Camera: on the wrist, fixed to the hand. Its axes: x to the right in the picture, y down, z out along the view.
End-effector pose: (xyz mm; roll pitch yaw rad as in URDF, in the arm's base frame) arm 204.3 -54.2 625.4 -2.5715 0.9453 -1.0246
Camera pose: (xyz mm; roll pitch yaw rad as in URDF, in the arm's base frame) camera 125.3 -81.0 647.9 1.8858 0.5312 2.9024
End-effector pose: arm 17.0 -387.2 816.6 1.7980 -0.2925 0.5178
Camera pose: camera -39.3 -389.4 882.2 -2.8126 -0.9612 -1.3927
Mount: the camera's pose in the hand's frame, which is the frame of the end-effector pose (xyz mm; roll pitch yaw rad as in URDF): -28.9 69.4 -42.7 -0.0933 -0.3434 1.5137
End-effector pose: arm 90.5 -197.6 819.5 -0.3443 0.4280 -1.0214
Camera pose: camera 106.4 -126.1 773.6 0.3149 0.0227 0.5006
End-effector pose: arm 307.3 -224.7 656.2 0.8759 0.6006 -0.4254
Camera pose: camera 330.8 -150.6 694.0 1.0204 -0.8379 0.1134
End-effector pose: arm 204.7 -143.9 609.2 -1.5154 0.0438 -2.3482
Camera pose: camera 199.5 -93.9 538.9 -0.1273 1.1718 -0.8119
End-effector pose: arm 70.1 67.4 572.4 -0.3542 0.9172 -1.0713
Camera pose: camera 81.4 151.6 556.4 0.8038 0.0489 0.4749
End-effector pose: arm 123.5 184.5 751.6 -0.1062 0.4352 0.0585
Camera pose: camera 72.6 246.1 718.6 0.3436 -0.1917 1.4781
